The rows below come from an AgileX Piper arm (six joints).
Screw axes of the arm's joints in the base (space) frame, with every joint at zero. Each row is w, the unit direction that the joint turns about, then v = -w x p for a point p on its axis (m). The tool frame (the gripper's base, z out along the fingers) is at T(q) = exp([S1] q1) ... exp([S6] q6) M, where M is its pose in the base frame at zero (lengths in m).
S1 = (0, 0, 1, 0.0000, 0.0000, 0.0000)
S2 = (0, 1, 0, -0.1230, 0.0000, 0.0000)
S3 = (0, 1, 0, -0.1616, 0.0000, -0.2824)
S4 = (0.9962, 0, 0.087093, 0.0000, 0.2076, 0.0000)
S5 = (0, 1, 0, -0.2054, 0.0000, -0.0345)
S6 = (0.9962, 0, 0.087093, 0.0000, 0.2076, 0.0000)
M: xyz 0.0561 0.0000 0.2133 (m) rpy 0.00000 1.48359 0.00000 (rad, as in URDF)
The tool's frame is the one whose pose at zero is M.
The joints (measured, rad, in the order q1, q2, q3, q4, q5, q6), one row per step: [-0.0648 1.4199 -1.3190 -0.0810 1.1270 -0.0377]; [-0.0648 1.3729 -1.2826 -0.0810 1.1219 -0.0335]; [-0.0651 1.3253 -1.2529 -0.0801 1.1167 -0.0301]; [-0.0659 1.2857 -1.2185 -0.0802 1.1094 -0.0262]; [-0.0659 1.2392 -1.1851 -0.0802 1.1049 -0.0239]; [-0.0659 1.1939 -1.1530 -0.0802 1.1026 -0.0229]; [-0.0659 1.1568 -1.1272 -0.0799 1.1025 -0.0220]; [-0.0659 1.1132 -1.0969 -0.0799 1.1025 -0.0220]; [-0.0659 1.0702 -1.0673 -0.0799 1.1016 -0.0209]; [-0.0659 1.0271 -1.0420 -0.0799 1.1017 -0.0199]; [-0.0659 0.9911 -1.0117 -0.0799 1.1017 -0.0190]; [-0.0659 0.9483 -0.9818 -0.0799 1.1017 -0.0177]
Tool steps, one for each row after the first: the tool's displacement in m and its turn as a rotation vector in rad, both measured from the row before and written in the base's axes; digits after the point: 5 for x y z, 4 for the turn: [-0.01228 0.00081 0.00275 0.0007 -0.0161 -0.0034]; [-0.01203 0.00079 0.00424 0.0009 -0.0234 -0.0029]; [-0.01031 0.00049 0.00036 0.0008 -0.0128 -0.0037]; [-0.01200 0.00081 0.00175 -0.0001 -0.0178 -0.0017]; [-0.01177 0.00078 0.00118 -0.0005 -0.0156 -0.0007]; [-0.00970 0.00066 0.00062 0.0000 -0.0115 -0.0008]; [-0.01131 0.00075 0.00025 -0.0009 -0.0133 0.0000]; [-0.01096 0.00073 -0.00012 -0.0004 -0.0144 -0.0009]; [-0.01080 0.00071 0.00064 -0.0006 -0.0178 -0.0009]; [-0.00916 0.00060 -0.00255 0.0001 -0.0058 -0.0008]; [-0.01055 0.00070 -0.00165 -0.0001 -0.0130 -0.0011]
